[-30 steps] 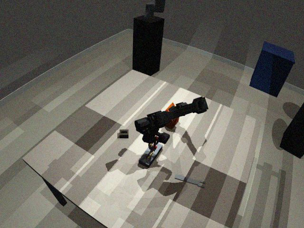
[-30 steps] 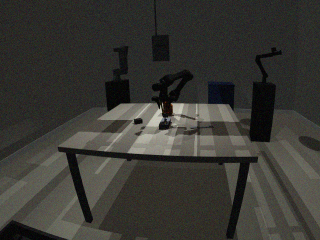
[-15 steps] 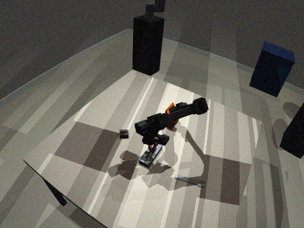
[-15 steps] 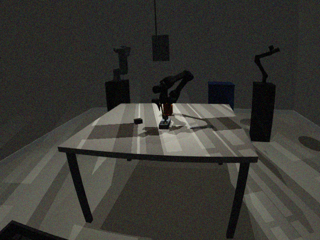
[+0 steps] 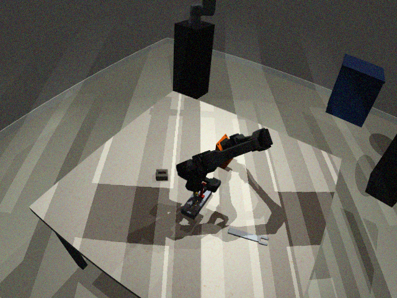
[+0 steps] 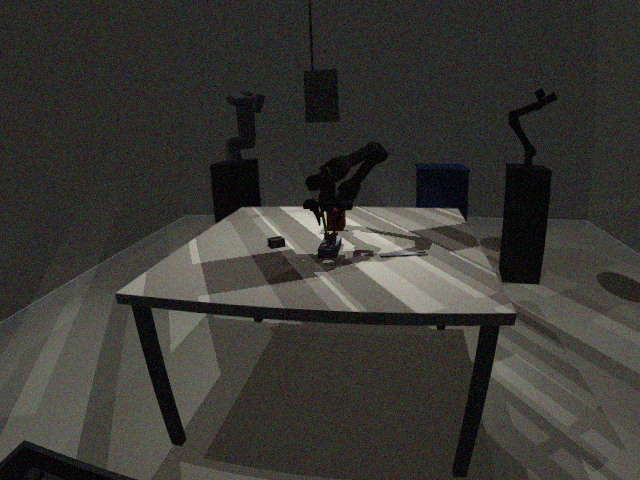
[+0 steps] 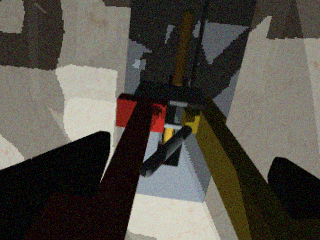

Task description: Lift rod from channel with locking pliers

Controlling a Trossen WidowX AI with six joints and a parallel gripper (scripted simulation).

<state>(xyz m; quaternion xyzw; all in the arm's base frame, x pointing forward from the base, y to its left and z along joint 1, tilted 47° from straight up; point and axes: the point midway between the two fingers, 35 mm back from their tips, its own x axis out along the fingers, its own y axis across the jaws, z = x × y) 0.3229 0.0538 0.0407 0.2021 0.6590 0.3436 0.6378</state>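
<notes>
The yellow handle lies 20 mm to the right of my gripper tip. From my gripper tip the other things lie so: thin yellow rod 10 mm to the left, 90 mm below; then grey channel block 10 mm to the left, 80 mm below; then dark holster 10 mm behind, 230 mm to the right, 90 mm below.
</notes>
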